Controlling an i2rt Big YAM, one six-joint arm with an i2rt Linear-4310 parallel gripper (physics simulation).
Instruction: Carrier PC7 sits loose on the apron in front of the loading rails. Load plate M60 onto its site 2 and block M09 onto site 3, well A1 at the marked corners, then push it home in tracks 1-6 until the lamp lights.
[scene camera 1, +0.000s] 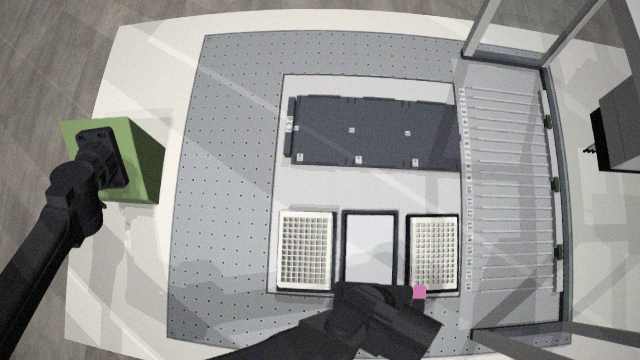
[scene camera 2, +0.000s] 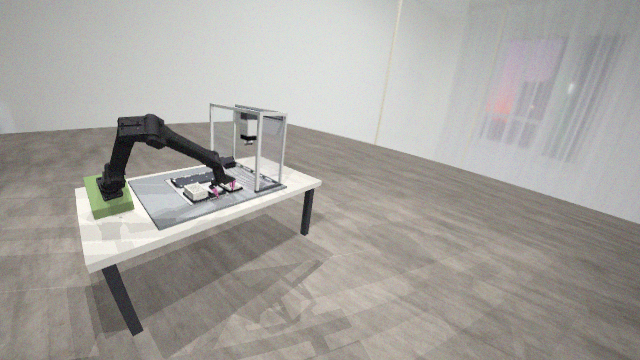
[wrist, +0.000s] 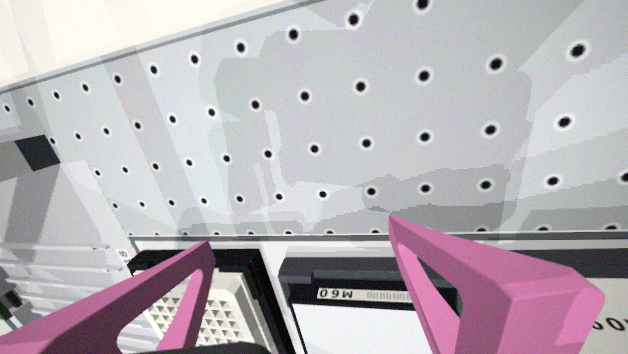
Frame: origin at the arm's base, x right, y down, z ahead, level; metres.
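Seen in the pictures: gripper, fingertip midpoint: (scene camera 2: 225, 194) (wrist: 299, 238); arm's base, origin of the base link: (scene camera 1: 103, 157) (scene camera 2: 109, 187).
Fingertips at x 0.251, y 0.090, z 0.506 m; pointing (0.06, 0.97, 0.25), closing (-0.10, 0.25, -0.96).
Note:
Offsets run from my fingertips to a thing's top centre. "spot": to the spot under its first point. Level surfaces: height alone.
Carrier PC7 {dz -0.004, dx -0.307, dy -0.018 m} (scene camera 1: 380, 150), dark and flat, lies on the white apron (scene camera 1: 370, 187); its right end is at the edge of the loading rails {spot: dz +0.259, dx -0.201, dy +0.008 m} (scene camera 1: 510, 185). Its sites hold no labware. Plate M60 {dz -0.027, dx -0.093, dy -0.014 m} (scene camera 1: 370, 240) (wrist: 360, 325), white-topped with a dark surround, lies between two white gridded blocks, left (scene camera 1: 305, 250) and right (scene camera 1: 434, 252) (wrist: 220, 310). No readable label shows which is M09. My gripper (scene camera 1: 376, 296) (scene camera 2: 224, 188) (wrist: 299, 238) is open and empty, above the front end of M60. Its pink fingers straddle M60's labelled end in the wrist view; finger height is unclear. The arm hides M60's front edge in scene camera 1.
A perforated grey deck {dy +0.012 m} (scene camera 1: 225, 125) surrounds the apron. Metal frame posts (scene camera 1: 482, 27) (scene camera 2: 258, 150) stand by the rails, and a boxy head {dz +0.325, dx -0.198, dy -0.389 m} (scene camera 1: 622, 125) (scene camera 2: 248, 126) hangs at the right. Green parts {spot: dz +0.361, dx -0.196, dy -0.009 m} (scene camera 1: 555, 184) sit along the rails' far end. The arm stands on a green base (scene camera 1: 142, 165) (scene camera 2: 115, 205).

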